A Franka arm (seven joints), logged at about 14 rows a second.
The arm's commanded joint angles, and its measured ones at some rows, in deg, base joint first. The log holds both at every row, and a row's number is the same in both.
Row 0, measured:
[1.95, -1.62, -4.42, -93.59, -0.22, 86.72, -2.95]
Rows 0 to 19, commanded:
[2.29, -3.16, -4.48, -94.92, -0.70, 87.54, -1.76]
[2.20, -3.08, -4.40, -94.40, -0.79, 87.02, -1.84]
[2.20, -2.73, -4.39, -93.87, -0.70, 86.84, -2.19]
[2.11, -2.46, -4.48, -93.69, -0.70, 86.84, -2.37]
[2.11, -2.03, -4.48, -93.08, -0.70, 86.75, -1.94]
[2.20, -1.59, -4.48, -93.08, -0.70, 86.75, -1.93]
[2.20, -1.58, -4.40, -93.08, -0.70, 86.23, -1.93]
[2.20, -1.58, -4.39, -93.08, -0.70, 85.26, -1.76]
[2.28, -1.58, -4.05, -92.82, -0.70, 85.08, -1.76]
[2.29, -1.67, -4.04, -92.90, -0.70, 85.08, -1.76]
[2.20, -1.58, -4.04, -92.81, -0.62, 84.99, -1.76]
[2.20, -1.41, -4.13, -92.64, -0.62, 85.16, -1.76]
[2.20, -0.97, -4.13, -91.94, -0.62, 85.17, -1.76]
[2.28, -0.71, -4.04, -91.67, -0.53, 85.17, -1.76]
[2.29, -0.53, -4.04, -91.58, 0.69, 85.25, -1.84]
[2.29, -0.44, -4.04, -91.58, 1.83, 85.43, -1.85]
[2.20, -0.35, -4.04, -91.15, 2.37, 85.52, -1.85]
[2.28, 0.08, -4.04, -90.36, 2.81, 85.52, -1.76]
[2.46, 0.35, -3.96, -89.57, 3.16, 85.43, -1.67]
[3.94, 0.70, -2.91, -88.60, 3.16, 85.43, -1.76]
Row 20, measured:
[2.26, -0.90, -3.91, -92.06, 2.17, 86.29, -2.95]
